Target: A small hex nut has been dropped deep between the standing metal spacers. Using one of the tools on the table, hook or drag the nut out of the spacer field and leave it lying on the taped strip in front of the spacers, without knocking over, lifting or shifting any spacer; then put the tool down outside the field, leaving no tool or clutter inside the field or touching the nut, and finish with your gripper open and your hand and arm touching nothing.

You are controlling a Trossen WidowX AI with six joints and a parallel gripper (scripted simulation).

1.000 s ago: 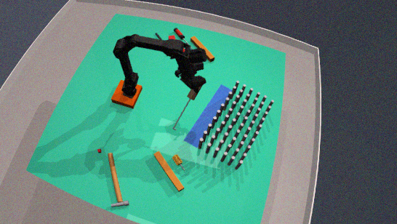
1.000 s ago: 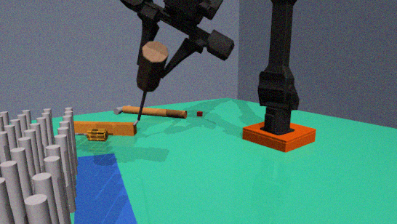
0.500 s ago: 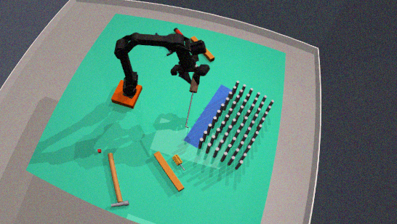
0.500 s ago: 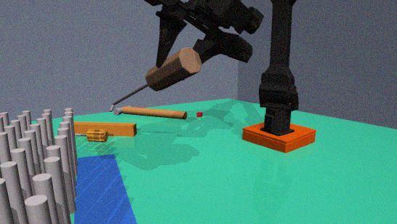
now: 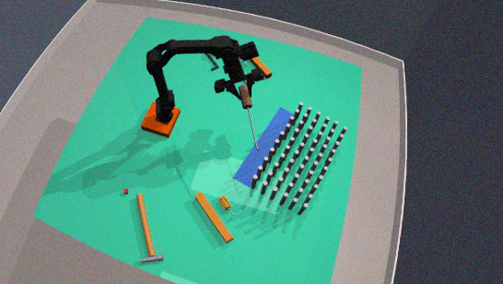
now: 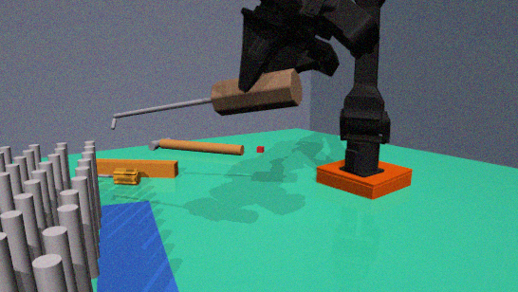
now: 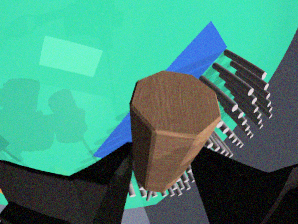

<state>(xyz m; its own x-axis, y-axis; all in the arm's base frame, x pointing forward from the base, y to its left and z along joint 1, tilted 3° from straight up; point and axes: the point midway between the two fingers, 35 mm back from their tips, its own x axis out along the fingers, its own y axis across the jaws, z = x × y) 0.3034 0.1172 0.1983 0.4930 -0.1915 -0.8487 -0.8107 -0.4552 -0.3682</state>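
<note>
My gripper tip is now 19 cm above the blue taped strip, 12 cm short of it and 6 cm to the left of it. From my gripper tip the other things lie so: yellow-handled tool 37 cm to the right, 17 cm below, 7 cm ahead; hook tool 8 cm to the right, 5 cm ahead, 2 cm below; hex nut 30 cm ahead, 18 cm below, 1 cm to the right.
</note>
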